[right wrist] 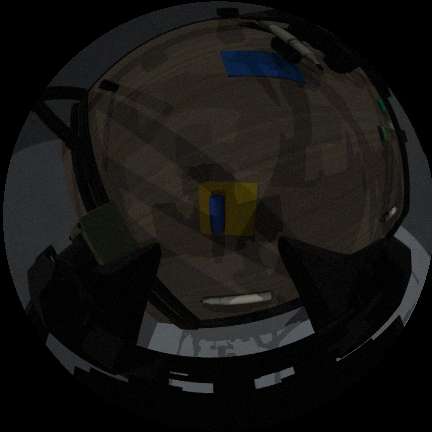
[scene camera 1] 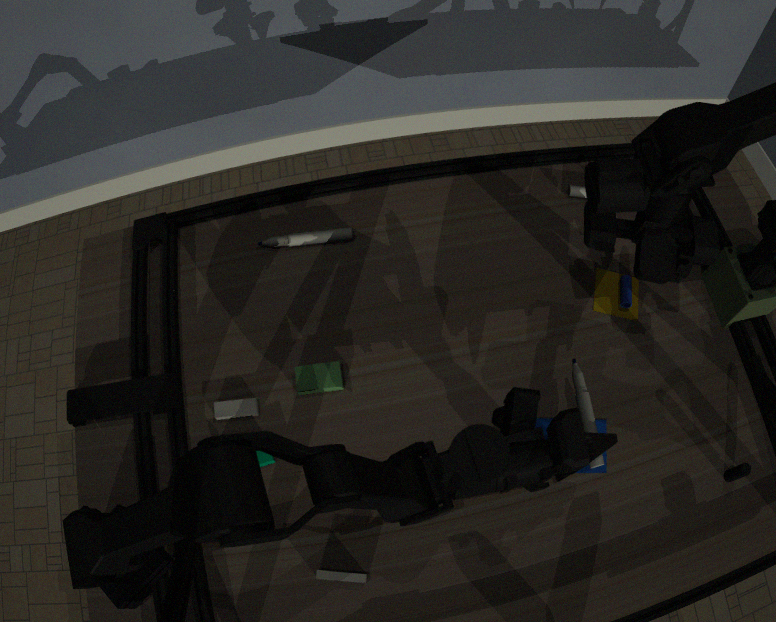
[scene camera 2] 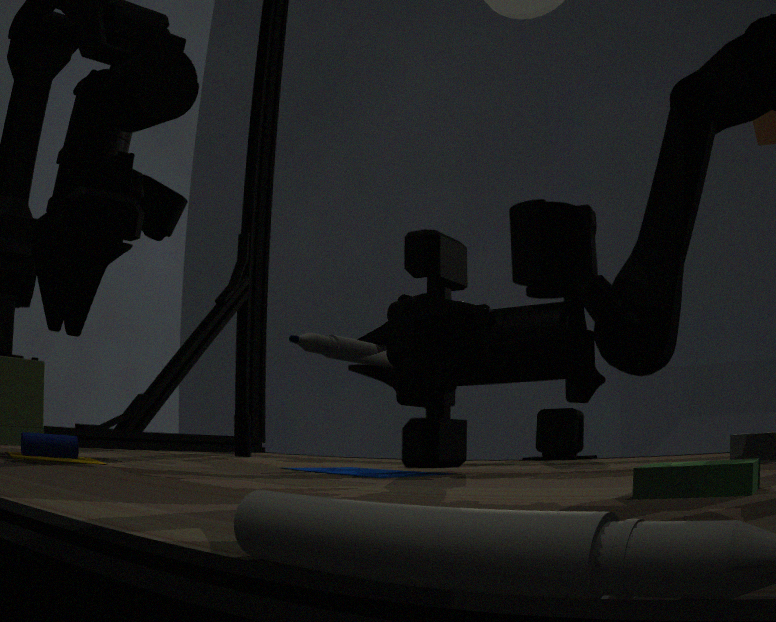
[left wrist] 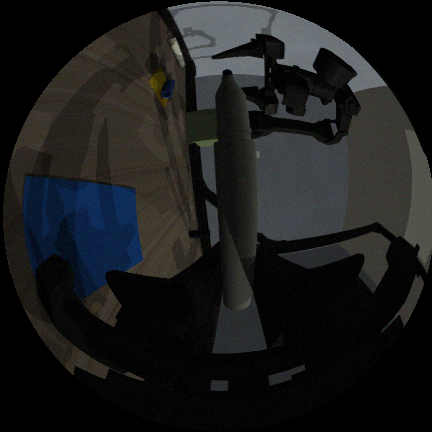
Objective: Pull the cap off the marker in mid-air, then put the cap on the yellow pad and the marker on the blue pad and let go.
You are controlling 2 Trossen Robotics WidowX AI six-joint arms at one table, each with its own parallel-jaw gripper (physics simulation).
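Places are measured from the left arm's base along level axes (x ahead, y left, z up), in centimetres.
Pixels of known places: left gripper, fingertip midpoint: (scene camera 1: 614, 439) (scene camera 2: 351, 357) (left wrist: 234, 245); right gripper, fingertip midpoint: (right wrist: 219, 246) (scene camera 2: 62, 333) (left wrist: 217, 75); left arm's base at its link origin: (scene camera 1: 117, 556); right arm's base at its link origin: (right wrist: 84, 253) (scene camera 1: 758, 270).
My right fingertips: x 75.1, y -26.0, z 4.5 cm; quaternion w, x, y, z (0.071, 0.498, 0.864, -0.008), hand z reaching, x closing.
For each thing: its top centre in the pictures, then the offset to it from my right fingertips.
- uncapped grey-white marker at its top centre: (left wrist: 258, 191) (scene camera 2: 348, 337) (scene camera 1: 588, 409) dx -22.9, dy -4.9, dz +0.9 cm
- blue pad at its top centre: (left wrist: 92, 235) (scene camera 2: 363, 471) (scene camera 1: 564, 445) (right wrist: 263, 61) dx -24.3, dy -6.0, dz -9.8 cm
- blue cap at its top centre: (scene camera 2: 49, 433) (right wrist: 215, 215) (scene camera 1: 628, 288) (left wrist: 173, 86) dx +1.2, dy -0.7, dz -8.0 cm
- yellow pad at its top centre: (scene camera 2: 54, 457) (right wrist: 227, 209) (scene camera 1: 617, 293) (left wrist: 161, 85) dx +0.4, dy +0.4, dz -9.8 cm
- green block at its top centre: (scene camera 2: 699, 463) (scene camera 1: 318, 376) dx -38.0, dy +24.9, dz -8.4 cm
- white block at its top centre: (scene camera 1: 235, 407) dx -48.8, dy +30.3, dz -8.7 cm
- pale bar at its top centre: (scene camera 2: 763, 432) (scene camera 1: 340, 576) dx -55.9, dy +4.8, dz -7.7 cm
My left gripper (scene camera 1: 599, 443) (scene camera 2: 369, 351) (left wrist: 234, 245) is shut on the uncapped grey-white marker (scene camera 1: 582, 395) (scene camera 2: 343, 346) (left wrist: 236, 185) (right wrist: 295, 42), gripping near its rear end. The marker is nearly level, dark tip out, in the air over the blue pad (scene camera 1: 601, 424) (scene camera 2: 362, 472) (left wrist: 85, 220) (right wrist: 250, 65). The blue cap (scene camera 1: 625, 291) (scene camera 2: 49, 445) (left wrist: 168, 89) (right wrist: 217, 214) lies on its side on the yellow pad (scene camera 1: 605, 298) (scene camera 2: 90, 461) (left wrist: 157, 80) (right wrist: 242, 210). My right gripper (scene camera 2: 65, 331) (right wrist: 219, 246) is open and empty, above the yellow pad.
Another marker (scene camera 1: 307, 237) (scene camera 2: 421, 537) (right wrist: 240, 300) lies at the table's far side in scene camera 1. A green block (scene camera 1: 319, 377) (scene camera 2: 693, 478), a white block (scene camera 1: 236, 408) and a pale bar (scene camera 1: 341, 575) lie leftward. A green box (scene camera 1: 731, 288) (scene camera 2: 19, 395) (right wrist: 107, 235) stands beside the right arm.
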